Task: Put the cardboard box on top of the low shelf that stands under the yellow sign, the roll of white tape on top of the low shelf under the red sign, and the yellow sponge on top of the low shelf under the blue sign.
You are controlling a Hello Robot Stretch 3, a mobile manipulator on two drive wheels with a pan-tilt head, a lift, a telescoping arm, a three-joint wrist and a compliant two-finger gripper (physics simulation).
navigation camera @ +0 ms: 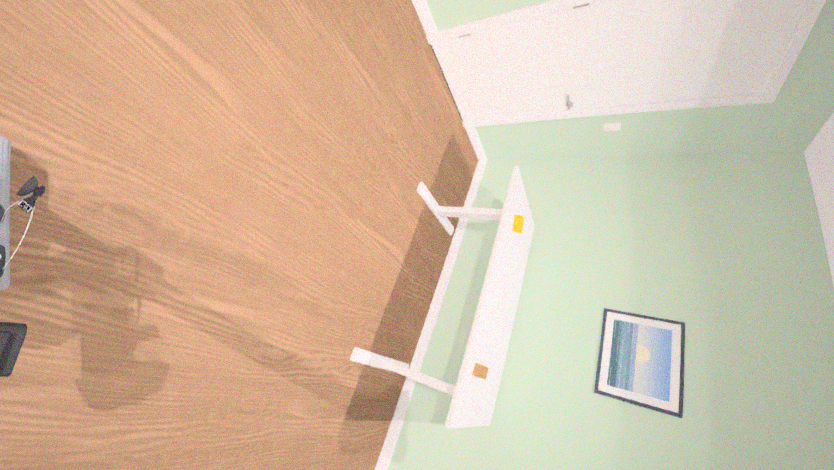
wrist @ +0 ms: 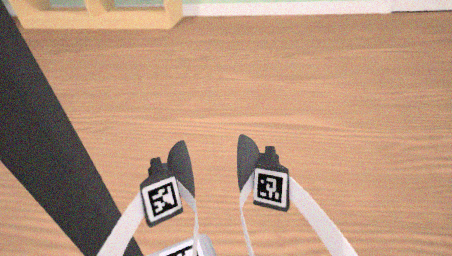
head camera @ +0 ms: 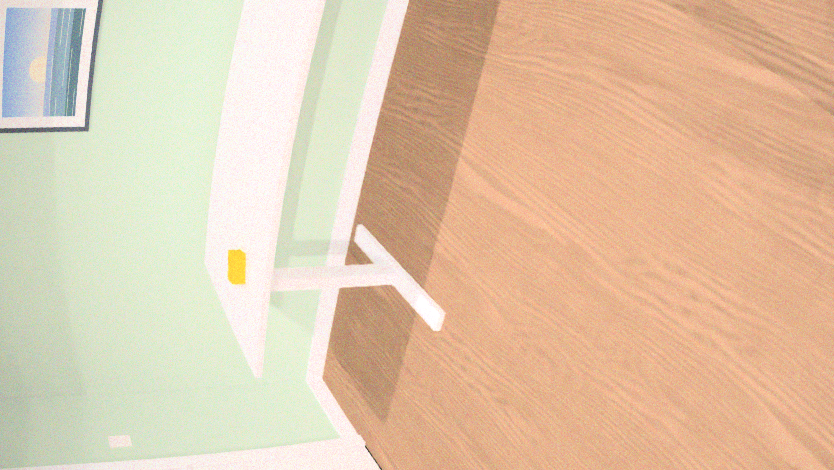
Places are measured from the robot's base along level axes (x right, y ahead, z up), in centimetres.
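Pixels of known places: gripper, fingertip midpoint: [navigation camera: 14, 171] [wrist: 213, 156].
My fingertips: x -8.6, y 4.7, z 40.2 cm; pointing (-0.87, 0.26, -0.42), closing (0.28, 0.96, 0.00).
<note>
Behind a point stands the place of what it marks.
The yellow sponge [head camera: 236, 266] {x -6.7, y 199.8, z 75.2 cm} [navigation camera: 517, 223] {x -7.2, y 200.0, z 74.4 cm} lies near one end of a long white table [head camera: 259, 128] {x 34.9, y 182.5, z 72.2 cm} [navigation camera: 500, 303] {x 42.9, y 186.9, z 72.0 cm}. The cardboard box [navigation camera: 480, 370] {x 70.2, y 149.8, z 75.7 cm}, small and brown, lies near the table's other end in the navigation view. The white tape roll cannot be made out in any view. My gripper [wrist: 213, 156] {x -8.6, y 4.7, z 40.2 cm} is open and empty above the wooden floor in the wrist view, away from the table; part of one finger shows at the left edge of the navigation view. A low wooden shelf [wrist: 100, 19] {x -215.1, y -13.7, z 6.9 cm} shows partly at the top left of the wrist view. The signs do not show.
The white table stands along a green wall on T-shaped legs [head camera: 402, 286] [navigation camera: 379, 360]. A framed picture [head camera: 90, 75] {x 64.9, y 229.2, z 129.7 cm} [navigation camera: 599, 350] {x 70.5, y 226.2, z 128.5 cm} hangs on that wall. A white door [navigation camera: 612, 64] {x -116.4, y 232.8, z 119.8 cm} is beyond the room corner. The dark robot mast [wrist: 55, 140] {x -11.7, y -5.2, z 43.0 cm} crosses the wrist view's left side.
</note>
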